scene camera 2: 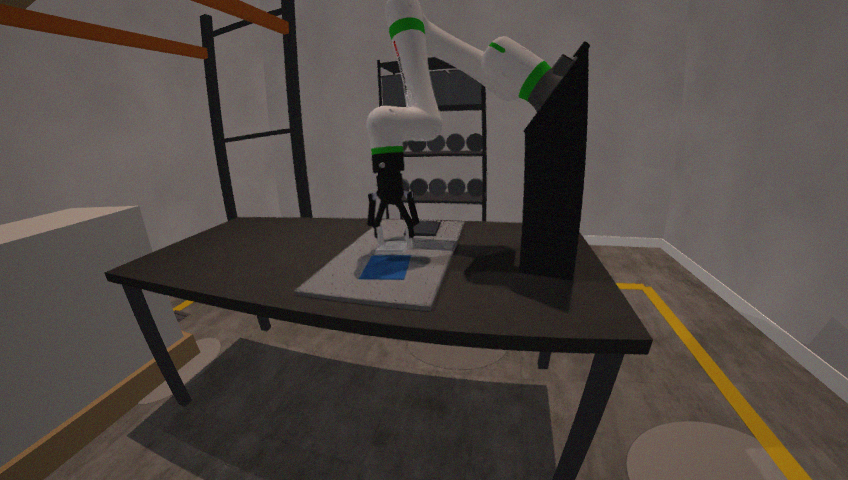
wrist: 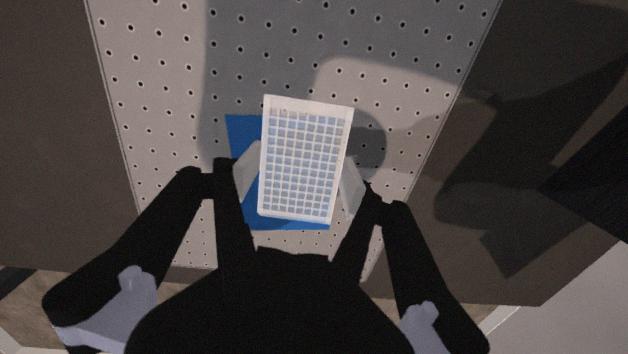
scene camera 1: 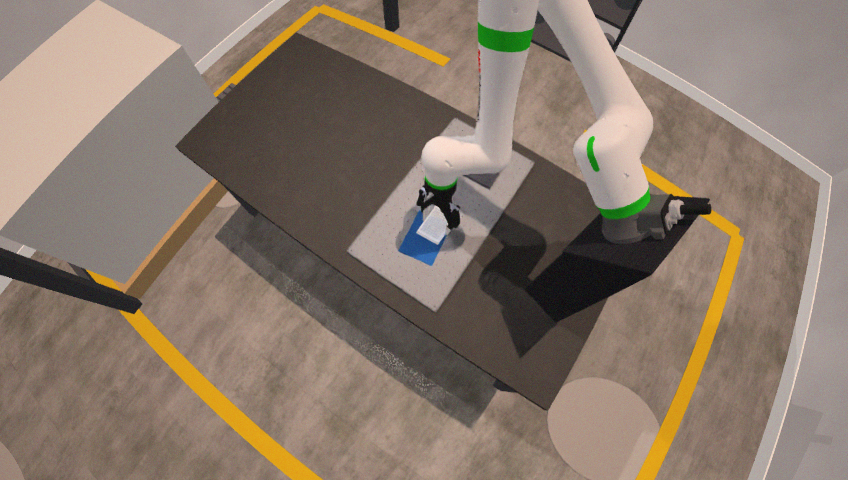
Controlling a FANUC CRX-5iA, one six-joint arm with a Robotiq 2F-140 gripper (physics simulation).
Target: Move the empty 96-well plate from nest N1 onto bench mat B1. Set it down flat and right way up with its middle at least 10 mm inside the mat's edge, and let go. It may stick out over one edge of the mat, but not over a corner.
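Places are measured from the arm's base along level axes (x ahead, y left, z up), in centimetres.
Pixels of known places: gripper, fingertip midpoint: point(scene camera 2: 395, 248) point(wrist: 301, 162) point(scene camera 1: 437, 224); arm's base, link origin: point(scene camera 2: 557, 97) point(scene camera 1: 632, 224).
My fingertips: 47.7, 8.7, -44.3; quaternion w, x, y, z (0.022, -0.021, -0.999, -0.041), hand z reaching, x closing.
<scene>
Ahead of a thing's pixels: the offset from my fingertips to its top centre, as dx, dy, dz. Level surfaces: height alone.
My gripper point(scene camera 1: 439, 220) point(scene camera 2: 395, 239) point(wrist: 301, 162) points down and is shut on the white 96-well plate @(+0.0, +0.1, +2.3) point(scene camera 1: 432, 229) point(scene camera 2: 392, 246) point(wrist: 305, 160), with one pad on each long side. The plate looks about level, wells up, and hangs above the board. The blue bench mat @(dz -3.7) point(scene camera 1: 419, 250) point(scene camera 2: 385, 269) point(wrist: 241, 131) lies flat under it. In the wrist view, mat shows left of the plate and in a strip below it; the plate hides the rest. The height of the gap is hard to tell. The dark nest @(-2.1, -32.1, -2.4) point(scene camera 1: 483, 179) point(scene camera 2: 427, 228) stands at the board's far end, partly hidden by the arm in scene camera 1.
The mat and nest are on a light perforated board @(dz -3.9) point(scene camera 1: 434, 291) point(scene camera 2: 368, 292) point(wrist: 150, 107) on the dark table @(dz -5.2) point(scene camera 1: 285, 107) point(scene camera 2: 238, 249). The black arm pedestal point(scene camera 1: 595, 261) point(scene camera 2: 550, 196) stands at the table's right. A large pale box point(scene camera 1: 119, 148) point(scene camera 2: 77, 285) stands beyond the left edge.
</scene>
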